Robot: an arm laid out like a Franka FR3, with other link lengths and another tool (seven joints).
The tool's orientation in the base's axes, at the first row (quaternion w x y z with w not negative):
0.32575, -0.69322, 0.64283, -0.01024
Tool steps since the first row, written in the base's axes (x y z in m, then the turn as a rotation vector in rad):
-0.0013, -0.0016, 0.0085, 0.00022, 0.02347, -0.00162
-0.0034, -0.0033, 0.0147, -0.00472, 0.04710, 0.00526
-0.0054, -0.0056, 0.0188, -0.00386, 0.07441, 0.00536
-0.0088, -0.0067, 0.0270, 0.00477, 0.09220, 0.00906
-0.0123, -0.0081, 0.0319, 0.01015, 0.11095, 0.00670
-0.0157, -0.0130, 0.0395, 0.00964, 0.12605, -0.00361
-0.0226, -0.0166, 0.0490, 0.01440, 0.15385, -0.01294
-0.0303, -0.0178, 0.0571, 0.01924, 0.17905, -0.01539
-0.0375, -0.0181, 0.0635, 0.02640, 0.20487, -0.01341
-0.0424, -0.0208, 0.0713, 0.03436, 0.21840, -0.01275
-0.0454, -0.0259, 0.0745, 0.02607, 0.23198, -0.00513
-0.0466, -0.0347, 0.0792, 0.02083, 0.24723, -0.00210
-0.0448, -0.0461, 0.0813, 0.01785, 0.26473, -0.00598
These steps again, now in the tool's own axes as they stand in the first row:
-0.0022, -0.0029, -0.0080, -0.02038, 0.00147, 0.01166
-0.0036, -0.0040, -0.0145, -0.04524, 0.00355, 0.01447
-0.0035, -0.0042, -0.0196, -0.06965, 0.00380, 0.02673
-0.0064, -0.0050, -0.0280, -0.08563, -0.00486, 0.03536
-0.0078, -0.0043, -0.0340, -0.10058, -0.00780, 0.04777
-0.0070, -0.0050, -0.0436, -0.11005, -0.00197, 0.06229
-0.0088, -0.0034, -0.0557, -0.13041, -0.00077, 0.08388
-0.0124, -0.0004, -0.0659, -0.15121, -0.00294, 0.09896
-0.0159, 0.0030, -0.0742, -0.17395, -0.00919, 0.11182
-0.0175, 0.0036, -0.0836, -0.18499, -0.01602, 0.12068
-0.0148, 0.0045, -0.0897, -0.20170, -0.01170, 0.11704
-0.0090, 0.0031, -0.0978, -0.21753, -0.00789, 0.11908
0.0007, 0.0001, -0.1036, -0.23219, -0.00277, 0.12851

